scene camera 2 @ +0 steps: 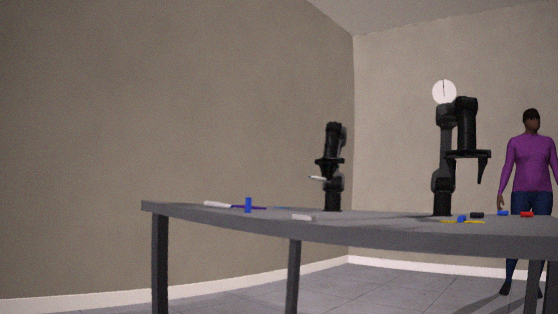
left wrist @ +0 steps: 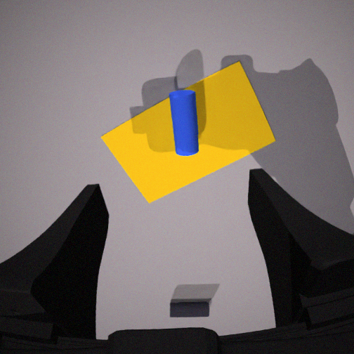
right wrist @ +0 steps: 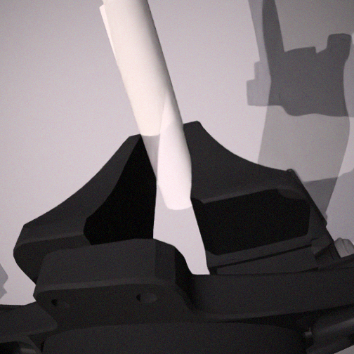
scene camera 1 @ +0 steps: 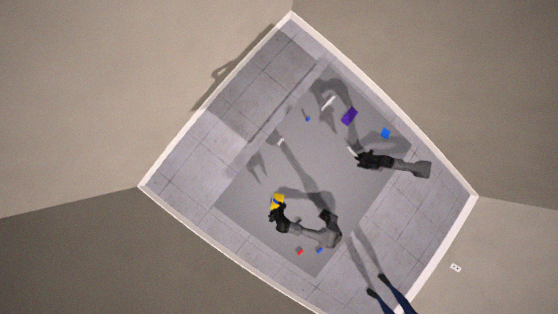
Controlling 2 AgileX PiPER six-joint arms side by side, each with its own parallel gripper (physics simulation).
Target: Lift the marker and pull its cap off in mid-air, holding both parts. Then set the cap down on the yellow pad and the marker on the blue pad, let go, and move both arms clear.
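The blue cap (scene camera 1: 275,201) (scene camera 2: 461,219) (left wrist: 186,125) lies on its side on the yellow pad (scene camera 1: 279,196) (scene camera 2: 477,222) (left wrist: 145,170). My left gripper (scene camera 1: 276,209) (scene camera 2: 465,175) (left wrist: 175,193) is open and empty above the table, beside and above the cap. My right gripper (scene camera 1: 356,157) (scene camera 2: 327,178) (right wrist: 168,147) is shut on the white marker (scene camera 1: 352,151) (scene camera 2: 317,178) (right wrist: 142,75), held in the air; the marker's near end sits between the fingers. The blue pad (scene camera 1: 385,133) (scene camera 2: 285,207) lies flat, above and to the right of the right gripper in scene camera 1.
A purple pad (scene camera 1: 349,116), a white marker-like stick (scene camera 1: 328,103) (scene camera 2: 216,204), an upright blue cylinder (scene camera 1: 308,119) (scene camera 2: 248,205) and a white block (scene camera 1: 281,141) (scene camera 2: 302,217) are on the table. A dark piece (scene camera 2: 477,215) (left wrist: 190,308), a red piece (scene camera 1: 300,252) and a blue piece (scene camera 1: 319,250) lie near the left arm.
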